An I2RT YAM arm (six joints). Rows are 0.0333 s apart.
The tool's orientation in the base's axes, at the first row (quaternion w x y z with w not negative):
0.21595, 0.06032, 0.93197, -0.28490
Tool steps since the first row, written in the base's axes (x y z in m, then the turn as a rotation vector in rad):
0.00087, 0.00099, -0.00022, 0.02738, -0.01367, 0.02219
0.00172, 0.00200, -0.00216, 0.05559, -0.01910, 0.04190
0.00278, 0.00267, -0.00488, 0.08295, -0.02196, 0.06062
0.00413, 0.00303, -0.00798, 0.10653, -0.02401, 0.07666
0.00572, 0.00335, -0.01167, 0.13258, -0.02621, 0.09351
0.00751, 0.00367, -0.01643, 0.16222, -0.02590, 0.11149
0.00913, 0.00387, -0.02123, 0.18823, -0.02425, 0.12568
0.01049, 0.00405, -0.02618, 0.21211, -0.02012, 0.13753
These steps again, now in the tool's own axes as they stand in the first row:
-0.00070, 0.00114, -0.00007, -0.03418, -0.01611, 0.00118
-0.00062, 0.00316, 0.00113, -0.06810, -0.02393, -0.00008
-0.00040, 0.00534, 0.00317, -0.10086, -0.02931, -0.00235
-0.00026, 0.00752, 0.00577, -0.12906, -0.03356, -0.00447
-0.00008, 0.01002, 0.00893, -0.15982, -0.03777, -0.00620
0.00038, 0.01311, 0.01295, -0.19434, -0.03961, -0.00884
0.00102, 0.01608, 0.01701, -0.22395, -0.03928, -0.01075
0.00196, 0.01905, 0.02109, -0.25065, -0.03621, -0.01308

